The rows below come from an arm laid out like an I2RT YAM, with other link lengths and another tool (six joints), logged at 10 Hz.
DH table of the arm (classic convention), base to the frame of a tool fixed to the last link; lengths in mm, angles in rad. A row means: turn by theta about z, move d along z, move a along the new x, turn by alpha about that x. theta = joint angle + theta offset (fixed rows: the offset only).
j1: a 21.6  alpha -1.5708  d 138.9  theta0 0
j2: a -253.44  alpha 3.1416  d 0  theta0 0
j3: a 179.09  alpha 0  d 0  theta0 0.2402
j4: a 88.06  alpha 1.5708  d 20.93  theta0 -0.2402
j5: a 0  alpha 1.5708  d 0.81  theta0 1.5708
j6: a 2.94  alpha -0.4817  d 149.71  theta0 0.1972
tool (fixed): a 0  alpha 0  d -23.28  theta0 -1.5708
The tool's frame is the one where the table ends.
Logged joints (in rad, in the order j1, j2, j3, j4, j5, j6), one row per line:
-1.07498 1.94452 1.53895 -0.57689 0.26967 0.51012
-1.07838 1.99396 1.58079 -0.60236 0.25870 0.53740
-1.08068 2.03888 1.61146 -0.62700 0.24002 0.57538
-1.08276 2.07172 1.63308 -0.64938 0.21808 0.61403
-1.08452 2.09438 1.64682 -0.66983 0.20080 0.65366
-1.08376 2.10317 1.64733 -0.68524 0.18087 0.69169
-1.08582 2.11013 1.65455 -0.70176 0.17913 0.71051
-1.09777 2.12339 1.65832 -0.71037 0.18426 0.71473
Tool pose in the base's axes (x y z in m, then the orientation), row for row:
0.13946 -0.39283 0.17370 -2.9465 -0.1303 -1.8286
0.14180 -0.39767 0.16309 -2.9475 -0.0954 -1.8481
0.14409 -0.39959 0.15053 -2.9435 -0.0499 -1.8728
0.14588 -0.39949 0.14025 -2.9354 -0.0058 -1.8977
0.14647 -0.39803 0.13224 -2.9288 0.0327 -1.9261
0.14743 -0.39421 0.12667 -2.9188 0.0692 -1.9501
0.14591 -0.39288 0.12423 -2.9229 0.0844 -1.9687
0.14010 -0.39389 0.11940 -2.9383 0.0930 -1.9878
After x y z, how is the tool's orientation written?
As angles about the fixed x, y, z axes (roll, pitch, yaw), in radians.
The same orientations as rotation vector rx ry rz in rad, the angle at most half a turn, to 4 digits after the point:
-1.9104 2.4469 -0.3642
-1.8694 2.4519 -0.3282
-1.8142 2.4526 -0.2893
-1.7575 2.4501 -0.2586
-1.6998 2.4529 -0.2338
-1.6469 2.4497 -0.2160
-1.6178 2.4596 -0.2004
-1.5961 2.4784 -0.1772

